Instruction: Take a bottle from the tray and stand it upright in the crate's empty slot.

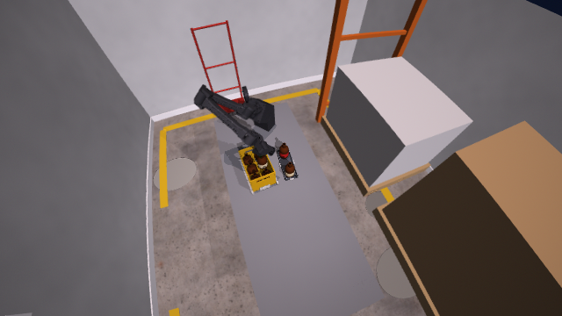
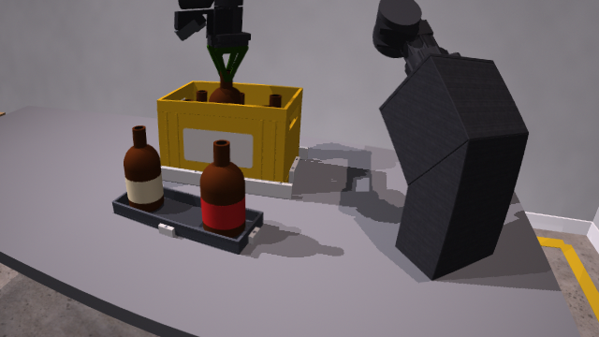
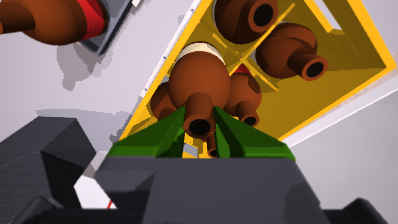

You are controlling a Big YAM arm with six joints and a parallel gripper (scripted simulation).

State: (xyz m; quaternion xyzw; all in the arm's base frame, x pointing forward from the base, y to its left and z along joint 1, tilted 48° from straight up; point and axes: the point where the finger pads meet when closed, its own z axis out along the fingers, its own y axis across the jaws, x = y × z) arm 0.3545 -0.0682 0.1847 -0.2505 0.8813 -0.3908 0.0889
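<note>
Right now my hand is 1 cm past the yellow crate, 4 cm to the left of it and 14 cm above it. Also, from my hand: dark tray 6 cm ahead, 18 cm to the left, 21 cm below.
</note>
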